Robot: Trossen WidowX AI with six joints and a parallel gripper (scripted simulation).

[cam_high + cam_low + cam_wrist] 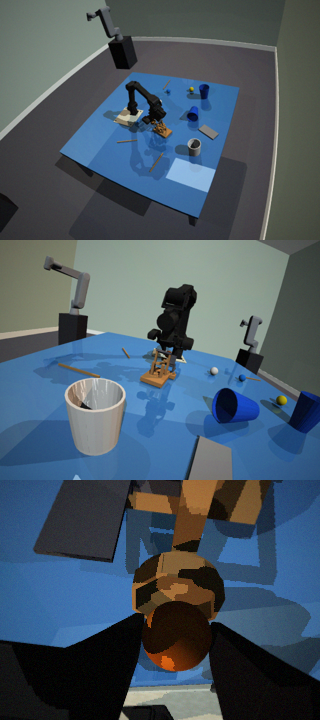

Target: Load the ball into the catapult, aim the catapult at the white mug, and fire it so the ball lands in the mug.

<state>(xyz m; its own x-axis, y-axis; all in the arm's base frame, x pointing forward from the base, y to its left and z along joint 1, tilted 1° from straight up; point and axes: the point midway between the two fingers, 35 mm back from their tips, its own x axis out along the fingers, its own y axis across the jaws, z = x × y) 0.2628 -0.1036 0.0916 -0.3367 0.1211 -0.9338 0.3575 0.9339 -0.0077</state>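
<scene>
Right now my gripper tip is 10 mm below the orange ball. Also, from my gripper tip: white ball 280 mm to the left, 60 mm behind, 50 mm below; white mug 400 mm ahead, 160 mm to the right, 40 mm below; catapult 60 mm ahead, 20 mm below.
</scene>
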